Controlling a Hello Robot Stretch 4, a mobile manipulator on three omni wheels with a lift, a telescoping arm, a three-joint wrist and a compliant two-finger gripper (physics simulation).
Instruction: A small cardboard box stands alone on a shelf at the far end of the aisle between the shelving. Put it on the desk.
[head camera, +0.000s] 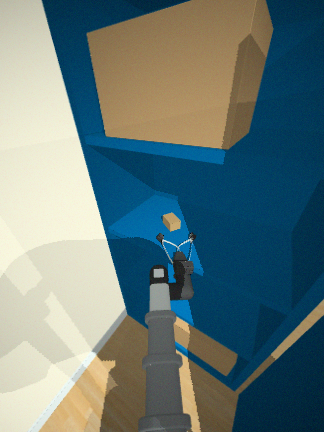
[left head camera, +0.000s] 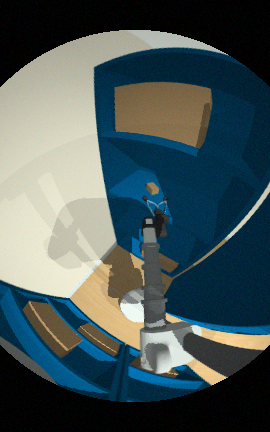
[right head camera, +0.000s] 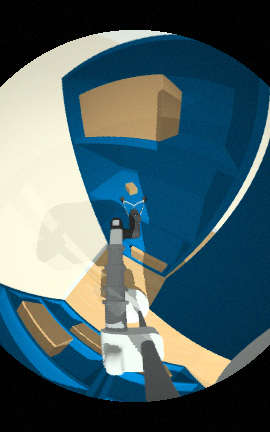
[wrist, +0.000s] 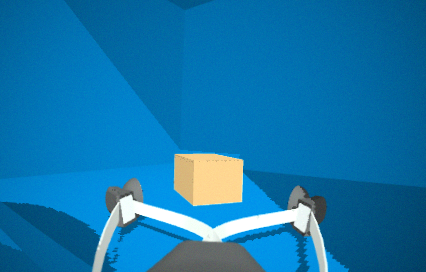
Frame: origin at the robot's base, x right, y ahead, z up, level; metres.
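Where they show: gripper, between the fingertips: (head camera: 175, 234) (left head camera: 155, 196) (right head camera: 133, 196) (wrist: 215, 199); robot's base, origin of its link: (left head camera: 138, 304) (right head camera: 130, 304).
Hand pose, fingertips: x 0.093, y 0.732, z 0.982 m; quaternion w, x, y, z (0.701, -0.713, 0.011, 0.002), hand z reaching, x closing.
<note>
Things, the pixels of their top centre, and the offset from my fingertips. Level surfaces: height alone.
- small cardboard box, centre of its top: (wrist: 205, 156) (head camera: 171, 217) (right head camera: 130, 185) (left head camera: 152, 185) dx -0.013, dy +0.095, dz +0.031 m
- blue shelf, height of its surface: dz -0.019 m
- large cardboard box, centre of its top: (head camera: 180, 30) (right head camera: 129, 86) (left head camera: 167, 89) dx +0.000, dy +0.051, dz +0.708 m
- carton, centre of its top: (head camera: 206, 317) (right head camera: 153, 247) (left head camera: 164, 247) dx +0.212, dy -0.098, dz -0.663 m
A small cardboard box (head camera: 171, 221) (left head camera: 152, 188) (right head camera: 131, 188) (wrist: 216, 181) stands on a blue shelf (head camera: 142, 215) (left head camera: 131, 186) (right head camera: 111, 186) (wrist: 150, 185). My gripper (head camera: 176, 237) (left head camera: 156, 199) (right head camera: 134, 200) (wrist: 215, 199) is open, with its fingers wide apart and nothing between them. It is just in front of the box, over the shelf. In the wrist view the box shows between the two fingertips and beyond them, a little above their line. The desk does not show in these views.
A large cardboard box (head camera: 170, 85) (left head camera: 160, 110) (right head camera: 120, 110) stands on the shelf above. A pale wall (head camera: 50, 175) is close on the left. Another carton (head camera: 207, 347) is low down under the arm. More cartons (left head camera: 52, 327) (right head camera: 45, 327) stand in shelving at the lower left.
</note>
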